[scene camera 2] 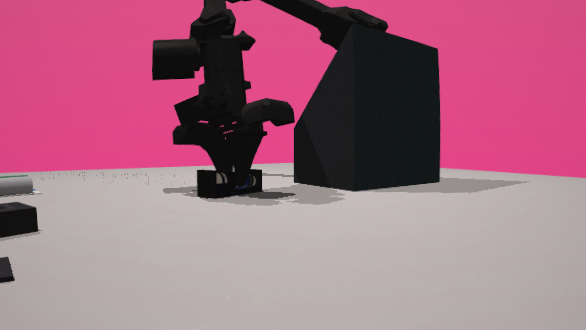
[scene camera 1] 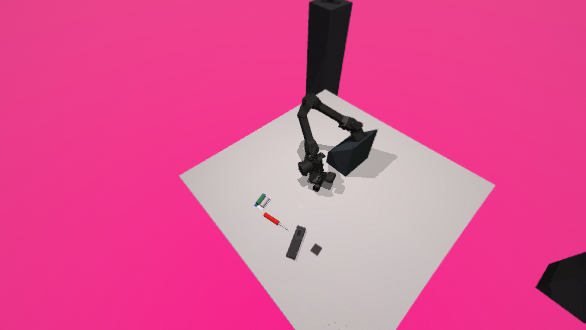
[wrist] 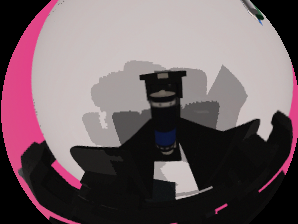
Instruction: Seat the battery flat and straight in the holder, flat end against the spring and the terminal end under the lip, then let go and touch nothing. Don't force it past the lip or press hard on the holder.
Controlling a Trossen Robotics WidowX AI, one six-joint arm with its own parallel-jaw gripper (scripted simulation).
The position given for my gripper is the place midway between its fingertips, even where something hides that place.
Observation:
In view: my gripper (scene camera 2: 234,187).
My gripper is seen too in the wrist view (wrist: 163,121).

